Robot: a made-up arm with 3 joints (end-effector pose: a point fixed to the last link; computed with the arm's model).
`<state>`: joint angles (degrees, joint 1 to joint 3).
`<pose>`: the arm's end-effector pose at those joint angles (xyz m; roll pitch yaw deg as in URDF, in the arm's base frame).
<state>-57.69 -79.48 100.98</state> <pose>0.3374 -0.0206 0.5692 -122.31 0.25 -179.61</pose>
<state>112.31 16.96 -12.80</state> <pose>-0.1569 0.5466 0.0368 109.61 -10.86 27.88</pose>
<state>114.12 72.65 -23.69</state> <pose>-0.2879 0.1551 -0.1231 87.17 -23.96 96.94</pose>
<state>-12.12 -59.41 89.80</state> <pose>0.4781 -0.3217 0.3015 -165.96 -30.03 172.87</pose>
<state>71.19 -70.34 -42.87</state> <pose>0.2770 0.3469 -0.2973 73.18 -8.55 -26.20</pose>
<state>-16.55 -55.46 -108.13</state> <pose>-0.1049 -0.4059 0.0078 -26.11 49.66 -20.48</pose>
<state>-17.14 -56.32 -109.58</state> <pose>-0.1052 -0.4062 0.0165 -27.27 49.98 -21.54</pose>
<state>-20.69 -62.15 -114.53</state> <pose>-0.0987 -0.4137 0.0468 -31.75 47.82 -24.63</pose>
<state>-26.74 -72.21 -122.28</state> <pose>-0.0882 -0.4229 0.0962 -38.13 43.22 -28.26</pose>
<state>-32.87 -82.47 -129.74</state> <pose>-0.0793 -0.4271 0.1455 -43.60 38.09 -30.44</pose>
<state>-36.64 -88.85 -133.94</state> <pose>-0.0741 -0.4281 0.1741 -46.49 34.63 -30.91</pose>
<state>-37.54 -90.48 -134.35</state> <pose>-0.0712 -0.4302 0.1782 -46.83 33.33 -30.36</pose>
